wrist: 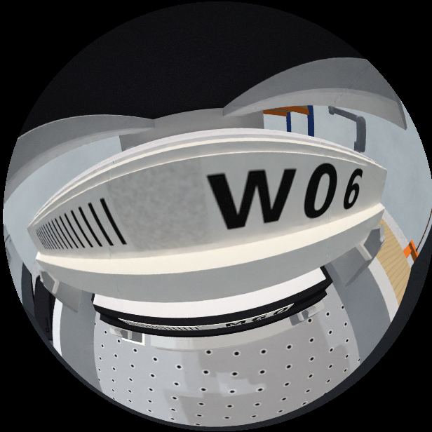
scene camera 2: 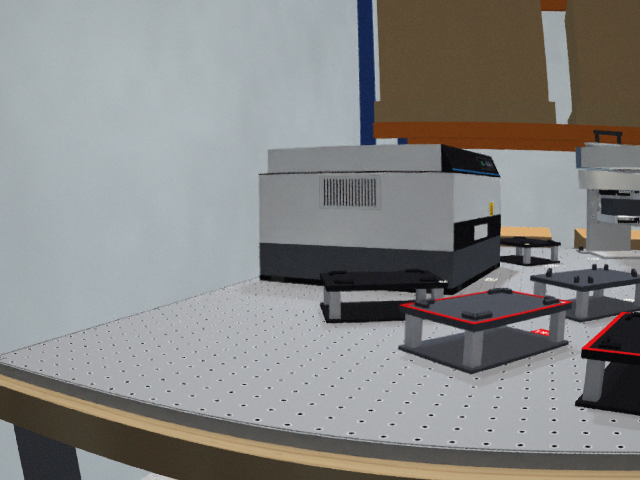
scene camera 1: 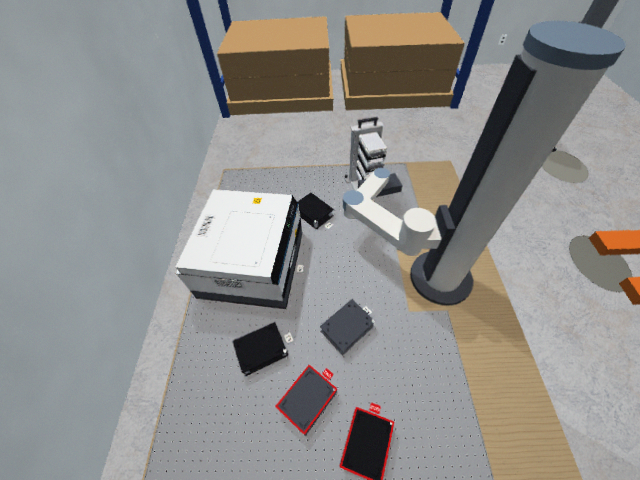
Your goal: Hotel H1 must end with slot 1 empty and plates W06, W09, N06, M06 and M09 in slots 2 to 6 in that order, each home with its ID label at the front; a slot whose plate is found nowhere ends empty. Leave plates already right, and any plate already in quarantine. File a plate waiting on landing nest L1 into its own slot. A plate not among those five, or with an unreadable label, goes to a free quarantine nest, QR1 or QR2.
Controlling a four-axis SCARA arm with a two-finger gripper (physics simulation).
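Places are measured from the arm's base along level axes (x ahead, y left, z up), in millimetres.
Pixels of known places: arm's base, origin of the base link: [scene camera 1: 440, 277].
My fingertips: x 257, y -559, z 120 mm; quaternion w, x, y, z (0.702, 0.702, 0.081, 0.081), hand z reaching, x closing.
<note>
For each thing: its middle in the pictures, then the offset to it from my fingertips.
- Hotel H1, body centre: [scene camera 2: 611, 192] [scene camera 1: 366, 157] dx +11, dy -7, dz +68 mm
- large white instrument, body centre: [scene camera 2: 392, 212] [scene camera 1: 246, 247] dx +541, dy +467, dz +17 mm
- dark grey nest, body centre: [scene camera 2: 591, 289] [scene camera 1: 347, 325] dx +149, dy +769, dz -77 mm
In the wrist view my gripper [wrist: 215, 210] is shut on plate W06, a pale plate [wrist: 160, 205] with its label W06 readable at the front; its fingers stand at the plate's two sides. The dark underside of a plate hangs close above. Below it plate M60 [wrist: 210, 328], white-topped with a black front, sits in the lowest slot. Hotel H1 [scene camera 1: 354, 152] [scene camera 2: 607, 237] stands at the back with its stacked plates; their labels are unreadable in the scene views. In scene camera 1 the arm hides the fingertips and the lower slots.
A large white instrument [scene camera 1: 242, 237] [scene camera 2: 356, 222] stands at the left. Black nests [scene camera 1: 315, 209] [scene camera 1: 260, 347], a dark grey nest [scene camera 1: 347, 325] and two red-edged nests [scene camera 1: 307, 398] [scene camera 1: 367, 444] hold no plate; their tags are too small to read. The arm's column [scene camera 1: 480, 196] stands right.
</note>
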